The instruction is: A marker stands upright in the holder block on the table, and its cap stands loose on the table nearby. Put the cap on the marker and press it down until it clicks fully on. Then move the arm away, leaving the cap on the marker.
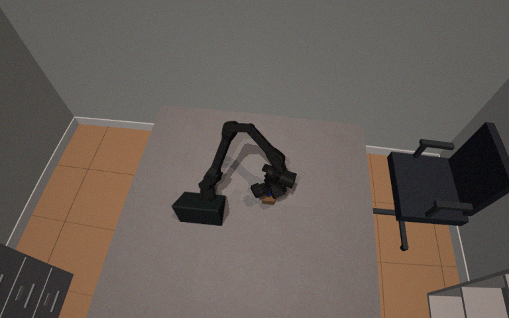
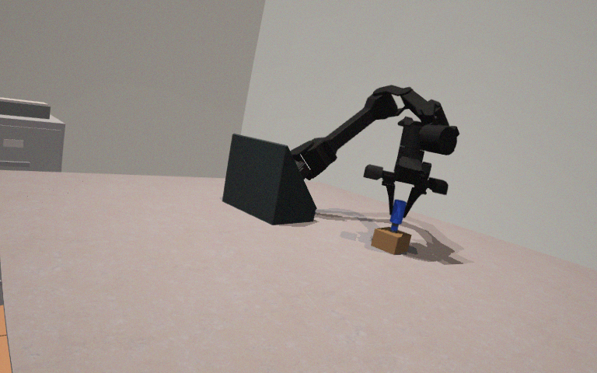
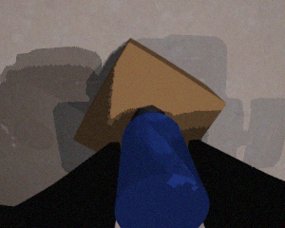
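Right now my gripper tip is 1 cm below the blue cap. Also, from my gripper tip: tan holder block (6 cm below).
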